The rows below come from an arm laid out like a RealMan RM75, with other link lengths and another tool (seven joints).
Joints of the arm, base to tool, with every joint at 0 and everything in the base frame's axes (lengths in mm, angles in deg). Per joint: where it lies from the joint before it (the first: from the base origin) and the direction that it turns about. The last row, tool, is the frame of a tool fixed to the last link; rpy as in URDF.
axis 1: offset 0 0 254.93 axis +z
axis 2: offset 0 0 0 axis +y
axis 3: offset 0 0 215.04 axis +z
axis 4: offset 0 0 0 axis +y
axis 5: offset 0 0 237.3 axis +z
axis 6: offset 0 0 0 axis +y
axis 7: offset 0 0 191.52 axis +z
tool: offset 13 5 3 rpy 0 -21.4 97.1
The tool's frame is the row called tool.
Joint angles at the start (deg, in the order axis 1, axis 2, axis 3, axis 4, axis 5, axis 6, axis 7): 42.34 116.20 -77.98 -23.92 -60.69 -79.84 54.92
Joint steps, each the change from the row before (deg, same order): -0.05 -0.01 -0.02 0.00 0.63 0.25 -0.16; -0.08 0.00 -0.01 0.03 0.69 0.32 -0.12; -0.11 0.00 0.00 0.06 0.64 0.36 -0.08; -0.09 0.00 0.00 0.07 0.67 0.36 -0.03; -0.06 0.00 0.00 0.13 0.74 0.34 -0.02; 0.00 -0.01 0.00 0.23 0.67 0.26 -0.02; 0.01 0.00 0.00 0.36 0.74 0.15 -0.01; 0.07 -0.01 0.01 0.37 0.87 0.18 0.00; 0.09 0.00 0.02 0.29 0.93 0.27 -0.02; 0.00 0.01 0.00 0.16 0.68 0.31 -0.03; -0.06 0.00 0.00 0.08 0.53 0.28 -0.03; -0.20 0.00 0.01 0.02 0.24 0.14 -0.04
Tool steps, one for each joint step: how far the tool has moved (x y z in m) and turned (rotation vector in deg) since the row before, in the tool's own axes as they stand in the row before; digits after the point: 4 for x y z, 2 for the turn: -0.0017 0.0012 0.0005 -0.38 -0.54 0.13; -0.0020 0.0010 0.0004 -0.36 -0.67 0.23; -0.0021 0.0005 0.0002 -0.26 -0.72 0.27; -0.0021 0.0007 0.0003 -0.26 -0.72 0.33; -0.0022 0.0008 0.0003 -0.28 -0.74 0.41; -0.0019 0.0005 0.0003 -0.22 -0.64 0.41; -0.0017 0.0003 0.0000 -0.23 -0.61 0.55; -0.0019 0.0009 0.0004 -0.33 -0.67 0.59; -0.0021 0.0014 0.0008 -0.40 -0.74 0.54; -0.0019 0.0007 0.0005 -0.25 -0.65 0.37; -0.0018 0.0005 0.0002 -0.19 -0.58 0.27; -0.0013 -0.0004 -0.0007 -0.04 -0.41 0.17
